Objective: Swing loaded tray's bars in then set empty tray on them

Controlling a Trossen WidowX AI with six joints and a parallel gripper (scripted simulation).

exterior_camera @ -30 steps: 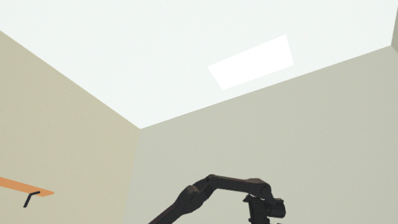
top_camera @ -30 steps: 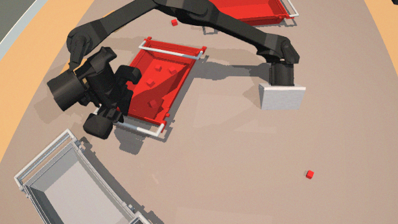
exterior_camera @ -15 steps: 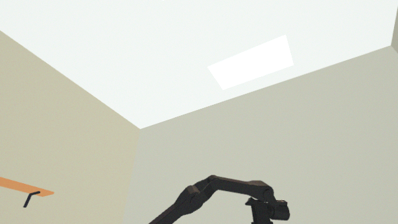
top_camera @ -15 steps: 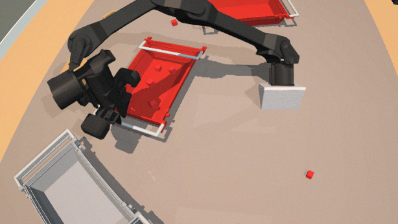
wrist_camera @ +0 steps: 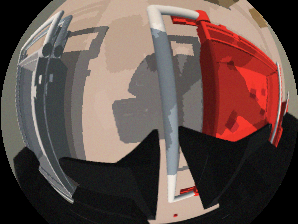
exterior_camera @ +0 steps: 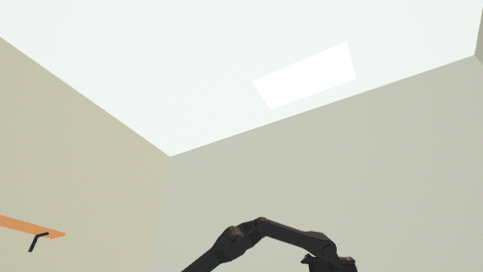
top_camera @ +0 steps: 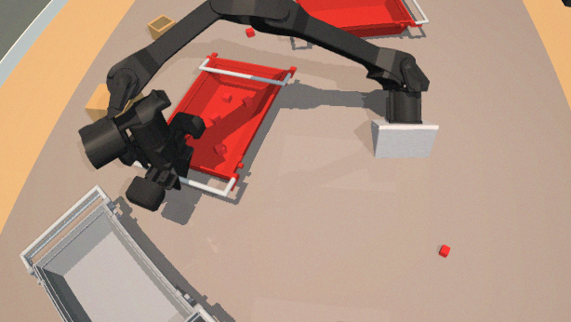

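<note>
Now: the red tray 570 mm to the right of my gripper tip, 280 mm behind it and 10 mm above it. From my gripper tip the other things lie so: small red cube 490 mm behind, 70 mm to the left, 30 mm below.
</note>
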